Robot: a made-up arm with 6 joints.
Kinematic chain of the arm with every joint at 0, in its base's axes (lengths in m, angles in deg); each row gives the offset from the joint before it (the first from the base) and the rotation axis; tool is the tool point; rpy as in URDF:
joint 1: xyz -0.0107 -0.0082 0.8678 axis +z
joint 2: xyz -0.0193 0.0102 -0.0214 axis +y
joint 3: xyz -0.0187 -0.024 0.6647 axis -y
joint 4: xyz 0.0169 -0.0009 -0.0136 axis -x
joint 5: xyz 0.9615 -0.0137 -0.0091 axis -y
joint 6: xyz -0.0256 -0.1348 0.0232 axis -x
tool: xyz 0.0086 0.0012 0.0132 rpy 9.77 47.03 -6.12
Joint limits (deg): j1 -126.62..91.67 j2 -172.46..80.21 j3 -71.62..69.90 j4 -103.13..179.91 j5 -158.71..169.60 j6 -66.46..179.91
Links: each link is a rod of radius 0.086 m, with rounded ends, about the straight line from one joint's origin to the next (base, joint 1, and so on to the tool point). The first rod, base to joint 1, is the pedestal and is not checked.
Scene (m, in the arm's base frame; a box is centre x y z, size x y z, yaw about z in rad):
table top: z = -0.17
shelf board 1: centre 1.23 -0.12 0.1 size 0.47 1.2 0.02 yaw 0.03
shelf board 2: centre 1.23 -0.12 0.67 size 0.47 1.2 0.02 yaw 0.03
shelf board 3: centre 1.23 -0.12 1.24 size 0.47 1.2 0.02 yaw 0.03
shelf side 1: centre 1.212 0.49 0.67 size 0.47 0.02 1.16 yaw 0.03
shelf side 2: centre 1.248 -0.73 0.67 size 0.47 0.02 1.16 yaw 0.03
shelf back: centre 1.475 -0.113 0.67 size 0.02 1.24 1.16 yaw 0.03
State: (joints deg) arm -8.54 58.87 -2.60 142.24 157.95 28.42
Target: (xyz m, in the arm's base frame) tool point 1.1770 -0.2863 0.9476
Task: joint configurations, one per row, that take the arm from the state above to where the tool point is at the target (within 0.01 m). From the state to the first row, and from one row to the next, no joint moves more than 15 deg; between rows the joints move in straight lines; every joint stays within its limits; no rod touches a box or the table.
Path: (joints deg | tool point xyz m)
1: -10.58 53.75 -13.79 142.86 157.18 28.54 | 0.9667 -0.1203 0.3899
2: -12.62 48.64 -24.98 143.49 156.41 28.67 | 0.8319 -0.1245 0.3897
3: -14.65 43.52 -36.16 144.11 155.65 28.79 | 0.6906 -0.1172 0.3966
4: -18.27 30.49 -36.39 143.72 154.84 28.77 | 0.7577 -0.1870 0.5705
5: -21.88 17.46 -36.61 143.33 154.04 28.75 | 0.7806 -0.2503 0.7573
6: -25.50 4.42 -36.83 142.95 153.24 28.73 | 0.7599 -0.2989 0.9477
7: -22.42 14.49 -24.36 142.39 154.40 28.61 | 0.9030 -0.3114 0.9662
8: -19.35 24.56 -11.88 141.84 155.57 28.49 | 1.0437 -0.3074 0.9659
9: -16.28 34.63 0.60 141.29 156.73 28.37 | 1.1770 -0.2864 0.9477

